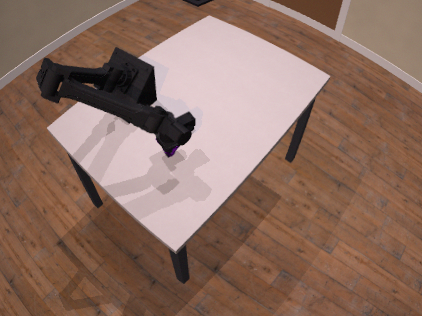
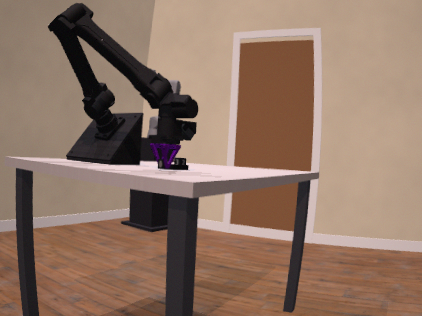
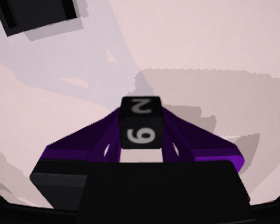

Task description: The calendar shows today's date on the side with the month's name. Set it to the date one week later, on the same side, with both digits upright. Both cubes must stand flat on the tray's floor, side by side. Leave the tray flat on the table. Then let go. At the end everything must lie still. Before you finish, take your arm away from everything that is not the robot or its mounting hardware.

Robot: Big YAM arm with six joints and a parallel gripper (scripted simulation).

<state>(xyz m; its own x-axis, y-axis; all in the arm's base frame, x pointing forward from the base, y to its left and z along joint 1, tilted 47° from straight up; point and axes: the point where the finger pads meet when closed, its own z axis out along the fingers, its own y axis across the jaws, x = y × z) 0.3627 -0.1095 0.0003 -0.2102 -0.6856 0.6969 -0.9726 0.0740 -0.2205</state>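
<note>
My hand is right at the black date cube. From my hand the other things lie so: black tray 4 cm behind, 12 cm to the left, 1 cm below.
</note>
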